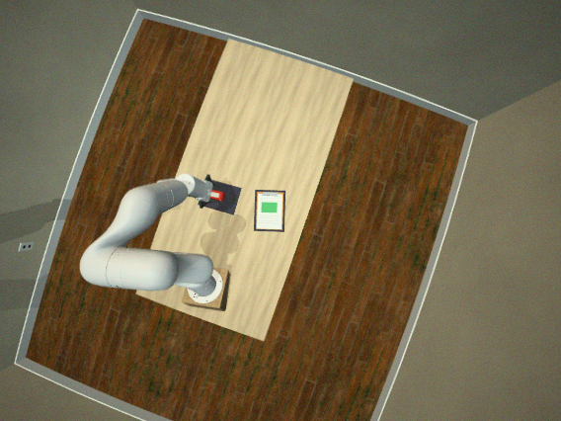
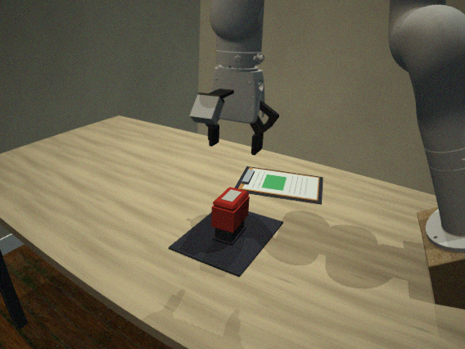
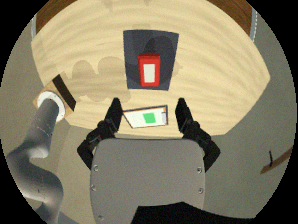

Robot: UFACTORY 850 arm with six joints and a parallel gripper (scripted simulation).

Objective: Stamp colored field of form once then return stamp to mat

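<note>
My gripper is now 170 mm above the stamp. From my hand the other things lie so: mat (210 mm below); then form (290 mm to the right, 210 mm below, 110 mm ahead).
</note>
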